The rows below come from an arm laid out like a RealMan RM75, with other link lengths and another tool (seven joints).
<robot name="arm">
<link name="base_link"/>
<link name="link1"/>
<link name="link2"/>
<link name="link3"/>
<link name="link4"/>
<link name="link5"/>
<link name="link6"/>
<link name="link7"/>
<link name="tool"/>
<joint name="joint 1" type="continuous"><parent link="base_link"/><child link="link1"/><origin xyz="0 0 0.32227" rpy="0 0 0"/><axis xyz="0 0 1"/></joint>
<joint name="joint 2" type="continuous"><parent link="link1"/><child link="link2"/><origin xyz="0 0 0" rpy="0 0 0"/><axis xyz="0 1 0"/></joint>
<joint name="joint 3" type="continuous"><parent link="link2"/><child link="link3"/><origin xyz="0 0 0.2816" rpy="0 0 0"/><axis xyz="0 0 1"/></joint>
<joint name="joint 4" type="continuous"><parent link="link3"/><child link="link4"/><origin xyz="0 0 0" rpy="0 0 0"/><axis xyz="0 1 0"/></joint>
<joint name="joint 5" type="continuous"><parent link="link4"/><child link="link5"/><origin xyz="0 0 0.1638" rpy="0 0 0"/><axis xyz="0 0 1"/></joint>
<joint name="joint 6" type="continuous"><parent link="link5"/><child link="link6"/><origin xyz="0 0 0" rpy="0 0 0"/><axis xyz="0 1 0"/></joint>
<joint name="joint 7" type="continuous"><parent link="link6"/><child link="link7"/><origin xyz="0 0 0.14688" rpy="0 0 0"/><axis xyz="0 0 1"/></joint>
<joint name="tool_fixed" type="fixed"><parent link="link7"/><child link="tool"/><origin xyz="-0.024 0.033 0.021" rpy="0 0.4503 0.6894"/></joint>
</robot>
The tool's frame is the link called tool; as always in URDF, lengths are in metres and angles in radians. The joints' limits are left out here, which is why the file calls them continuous.
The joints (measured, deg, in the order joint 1, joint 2, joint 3, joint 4, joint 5, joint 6, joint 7), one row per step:
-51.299 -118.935 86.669 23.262 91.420 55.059 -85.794
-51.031 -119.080 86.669 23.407 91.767 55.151 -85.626
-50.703 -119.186 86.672 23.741 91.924 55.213 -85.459
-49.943 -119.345 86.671 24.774 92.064 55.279 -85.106
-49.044 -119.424 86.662 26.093 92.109 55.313 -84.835
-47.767 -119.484 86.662 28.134 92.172 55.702 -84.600
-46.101 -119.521 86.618 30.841 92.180 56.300 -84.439
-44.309 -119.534 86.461 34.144 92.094 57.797 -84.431
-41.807 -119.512 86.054 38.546 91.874 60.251 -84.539
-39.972 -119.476 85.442 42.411 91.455 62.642 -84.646
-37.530 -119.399 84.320 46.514 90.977 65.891 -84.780
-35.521 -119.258 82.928 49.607 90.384 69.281 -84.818
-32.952 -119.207 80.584 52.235 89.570 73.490 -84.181
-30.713 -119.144 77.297 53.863 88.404 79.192 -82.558
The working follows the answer.
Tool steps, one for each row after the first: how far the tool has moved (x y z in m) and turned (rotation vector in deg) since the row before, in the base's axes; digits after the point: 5 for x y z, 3 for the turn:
-0.00139 -0.00177 -0.00090 -0.193 0.173 -0.188
-0.00074 -0.00120 -0.00047 -0.031 -0.024 -0.206
-0.00055 -0.00147 -0.00026 0.211 -0.273 -0.553
-0.00035 -0.00084 0.00055 0.426 -0.410 -0.531
0.00029 -0.00171 0.00137 0.379 -0.718 -0.841
0.00079 -0.00222 0.00237 0.501 -1.044 -0.973
0.00326 -0.00397 0.00363 0.006 -1.596 -1.388
0.00411 -0.00668 0.00608 -0.208 -2.316 -1.693
0.00608 -0.00506 0.00663 -0.131 -2.274 -1.800
0.00375 -0.00784 0.00899 -0.349 -2.612 -1.539
0.00226 -0.00748 0.00925 -0.532 -2.373 -1.223
-0.00132 -0.00943 0.01107 -0.369 -2.870 -0.878
-0.00197 -0.01088 0.01307 -0.635 -3.445 -1.649

Tool pose at each row, in the base's axes (x y z in m, rotation vector in deg; rounded; the steps above come from the unrounded poses):
-0.17534 0.33675 -0.05585 -160.437 39.076 -45.791
-0.17673 0.33498 -0.05675 -160.688 39.336 -45.699
-0.17746 0.33378 -0.05722 -160.676 39.626 -45.783
-0.17801 0.33231 -0.05748 -160.256 40.432 -46.125
-0.17836 0.33147 -0.05693 -159.562 41.226 -46.520
-0.17807 0.32976 -0.05556 -158.673 42.401 -47.404
-0.17728 0.32754 -0.05319 -157.441 43.726 -48.662
-0.17402 0.32356 -0.04956 -156.193 45.426 -51.011
-0.16991 0.31688 -0.04348 -154.533 47.359 -54.467
-0.16383 0.31183 -0.03685 -152.727 49.447 -57.810
-0.16008 0.30399 -0.02786 -150.797 51.007 -61.634
-0.15782 0.29650 -0.01861 -149.155 52.082 -65.194
-0.15914 0.28707 -0.00754 -146.953 52.598 -69.101
-0.16111 0.27619 0.00553 -144.230 53.926 -74.031

